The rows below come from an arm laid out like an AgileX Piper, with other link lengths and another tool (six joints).
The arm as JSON. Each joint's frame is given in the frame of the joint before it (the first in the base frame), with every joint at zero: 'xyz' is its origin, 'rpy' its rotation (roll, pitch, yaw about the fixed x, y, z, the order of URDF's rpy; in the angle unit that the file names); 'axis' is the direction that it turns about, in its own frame. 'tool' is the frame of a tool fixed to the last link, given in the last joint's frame.
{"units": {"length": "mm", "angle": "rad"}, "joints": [
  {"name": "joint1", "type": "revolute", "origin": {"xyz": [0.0, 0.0, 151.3], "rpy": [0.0, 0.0, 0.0]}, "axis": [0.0, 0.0, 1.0]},
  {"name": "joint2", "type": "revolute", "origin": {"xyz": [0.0, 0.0, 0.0], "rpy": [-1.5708, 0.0, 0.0]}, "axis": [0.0, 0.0, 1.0]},
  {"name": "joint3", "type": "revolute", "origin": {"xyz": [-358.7, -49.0, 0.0], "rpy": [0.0, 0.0, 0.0]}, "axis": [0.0, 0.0, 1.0]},
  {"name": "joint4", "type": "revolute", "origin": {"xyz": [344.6, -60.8, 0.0], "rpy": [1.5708, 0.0, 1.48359]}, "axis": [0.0, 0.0, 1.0]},
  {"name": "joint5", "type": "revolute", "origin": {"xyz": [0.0, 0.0, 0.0], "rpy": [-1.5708, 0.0, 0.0]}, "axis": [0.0, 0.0, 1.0]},
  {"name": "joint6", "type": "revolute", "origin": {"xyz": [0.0, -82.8, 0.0], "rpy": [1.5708, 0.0, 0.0]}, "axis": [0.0, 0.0, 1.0]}
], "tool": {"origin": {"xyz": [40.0, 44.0, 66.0], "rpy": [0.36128, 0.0, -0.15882]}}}
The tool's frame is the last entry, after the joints.
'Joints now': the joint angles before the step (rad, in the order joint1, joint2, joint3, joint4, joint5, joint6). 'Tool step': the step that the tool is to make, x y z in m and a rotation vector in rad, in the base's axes. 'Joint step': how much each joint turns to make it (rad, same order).
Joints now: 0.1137 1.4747 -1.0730 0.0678 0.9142 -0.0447
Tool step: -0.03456 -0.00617 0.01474 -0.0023 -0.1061 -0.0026
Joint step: 0.0000 -0.1499 0.1052 -0.0154 -0.0607 0.0038
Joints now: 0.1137 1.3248 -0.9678 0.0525 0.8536 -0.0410
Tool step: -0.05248 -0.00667 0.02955 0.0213 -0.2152 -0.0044
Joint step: 0.0000 -0.2560 0.1346 -0.0023 -0.0950 0.0001
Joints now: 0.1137 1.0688 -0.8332 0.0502 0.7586 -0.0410
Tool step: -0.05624 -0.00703 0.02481 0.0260 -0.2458 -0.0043
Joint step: 0.0000 -0.2805 0.1224 -0.0017 -0.0892 0.0000
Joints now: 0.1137 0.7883 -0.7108 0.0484 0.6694 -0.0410
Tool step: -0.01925 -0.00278 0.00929 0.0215 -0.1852 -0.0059
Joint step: -0.0001 -0.1383 0.0722 0.0002 -0.1205 -0.0001
